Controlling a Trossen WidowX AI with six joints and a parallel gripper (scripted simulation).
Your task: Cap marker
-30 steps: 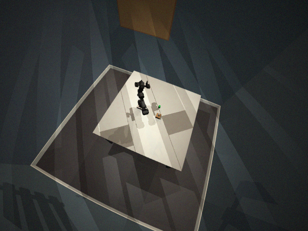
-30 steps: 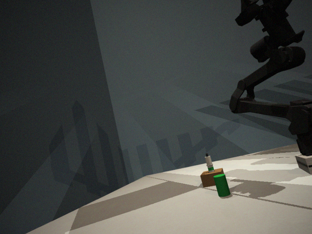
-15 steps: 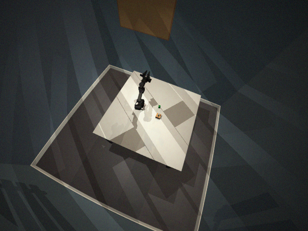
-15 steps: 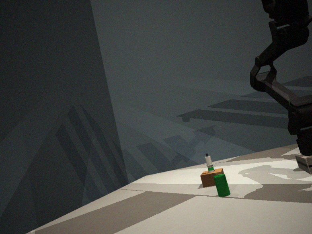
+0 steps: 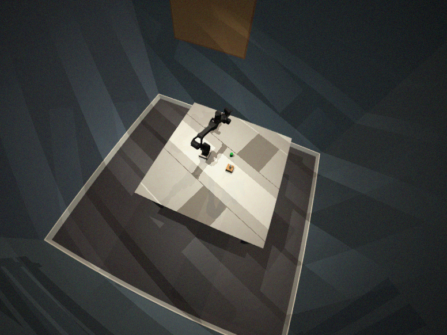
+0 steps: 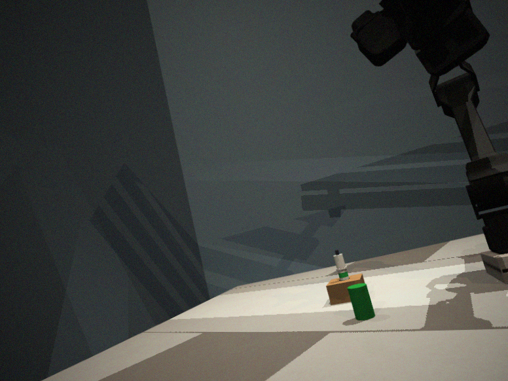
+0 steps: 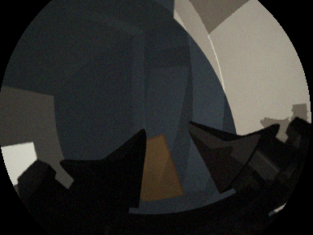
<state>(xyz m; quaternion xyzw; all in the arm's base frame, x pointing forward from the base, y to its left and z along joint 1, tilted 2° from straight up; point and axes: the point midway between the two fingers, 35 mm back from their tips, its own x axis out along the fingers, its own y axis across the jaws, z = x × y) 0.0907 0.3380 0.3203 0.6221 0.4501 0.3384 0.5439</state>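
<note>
Now: the green cap 15 cm ahead of my gripper tip, 24 cm to the right of it and 35 cm below it. Round my gripper tip: brown holder block (20 cm ahead, 39 cm to the right, 35 cm below).
</note>
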